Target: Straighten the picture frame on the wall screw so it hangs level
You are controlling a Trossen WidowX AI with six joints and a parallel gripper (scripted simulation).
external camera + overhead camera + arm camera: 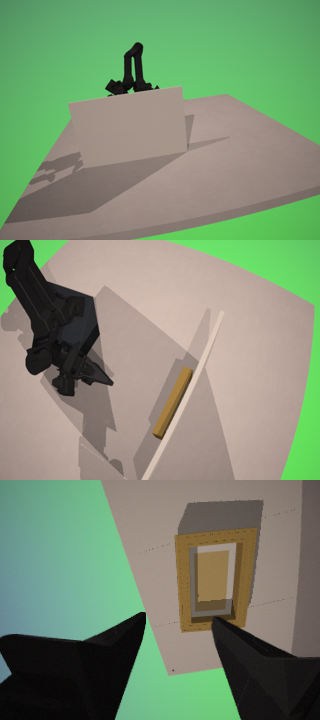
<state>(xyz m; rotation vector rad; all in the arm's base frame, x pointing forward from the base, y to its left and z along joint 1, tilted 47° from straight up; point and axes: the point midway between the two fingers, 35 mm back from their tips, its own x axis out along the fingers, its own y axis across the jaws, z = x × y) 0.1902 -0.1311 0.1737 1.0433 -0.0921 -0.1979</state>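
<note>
The picture frame is 160 mm ahead of my gripper tip, 10 mm to the left of it and 60 mm below it. Round my gripper tip: thin upright wall 170 mm ahead, 80 mm below.
</note>
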